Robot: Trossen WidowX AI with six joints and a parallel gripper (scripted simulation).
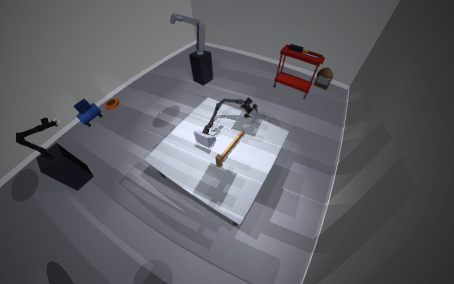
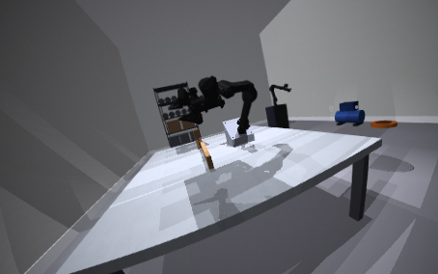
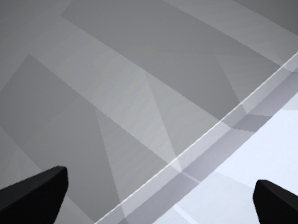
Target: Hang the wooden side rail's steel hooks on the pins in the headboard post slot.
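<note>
Right now the wooden headboard post is 50 mm behind my gripper tip, 580 mm to the right of it and 240 mm below it.
</note>
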